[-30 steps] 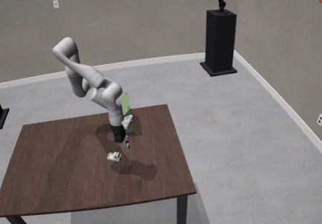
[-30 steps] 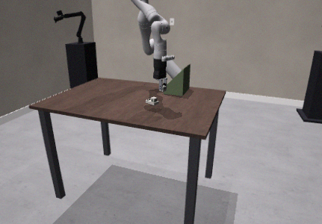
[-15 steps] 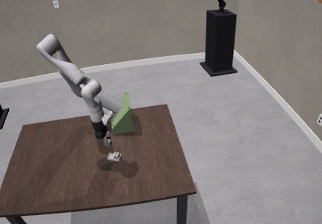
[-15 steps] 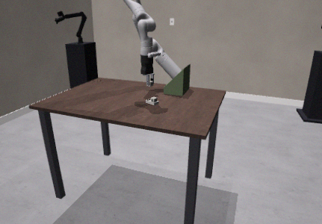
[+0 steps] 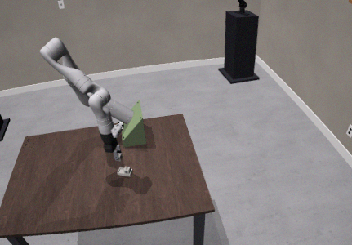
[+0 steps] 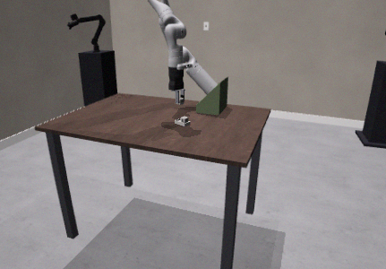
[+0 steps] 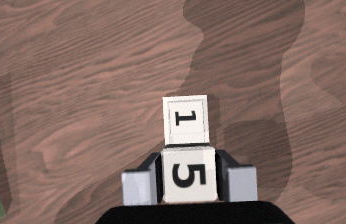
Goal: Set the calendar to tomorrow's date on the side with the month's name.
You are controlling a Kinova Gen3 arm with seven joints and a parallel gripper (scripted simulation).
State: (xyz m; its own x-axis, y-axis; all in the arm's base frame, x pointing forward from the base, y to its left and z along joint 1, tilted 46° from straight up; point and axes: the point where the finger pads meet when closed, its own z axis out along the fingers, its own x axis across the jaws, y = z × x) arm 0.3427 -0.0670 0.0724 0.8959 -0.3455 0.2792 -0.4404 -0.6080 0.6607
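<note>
Now: hand 11 cm above the white cube, 3 cm to the right of it and 1 cm short of it. Also, from my hand: white calendar tray: 12 cm below, 1 cm to the left, 1 cm ahead; digit cube: 1 cm below.
</note>
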